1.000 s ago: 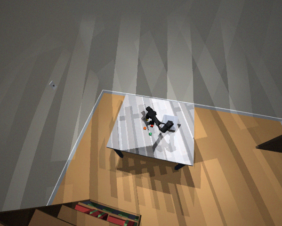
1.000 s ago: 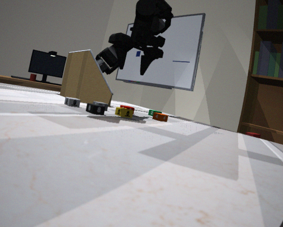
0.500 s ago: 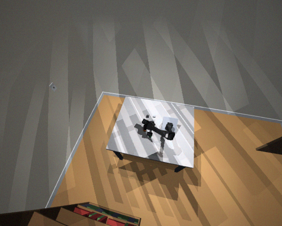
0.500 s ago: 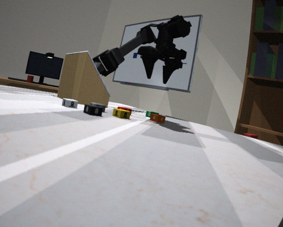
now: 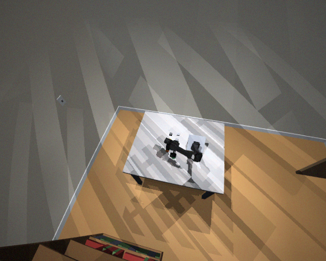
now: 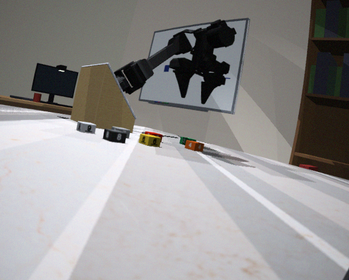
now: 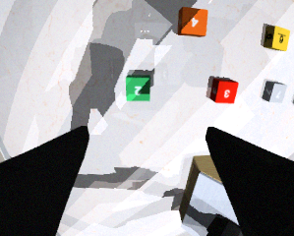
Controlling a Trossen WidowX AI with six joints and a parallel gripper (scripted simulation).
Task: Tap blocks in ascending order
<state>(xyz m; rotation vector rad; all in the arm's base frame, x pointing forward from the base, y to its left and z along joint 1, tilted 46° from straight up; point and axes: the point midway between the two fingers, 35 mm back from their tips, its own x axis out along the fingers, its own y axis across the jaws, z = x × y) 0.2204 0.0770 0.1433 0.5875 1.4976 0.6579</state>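
Now: gripper tip 11 cm above the green block and 1 cm to the right of it. The rest, counted from my gripper tip: orange block: 11 cm below, 9 cm ahead, 6 cm to the right; yellow block: 19 cm to the right, 11 cm below, 10 cm ahead; red block: 12 cm to the right, 11 cm below.
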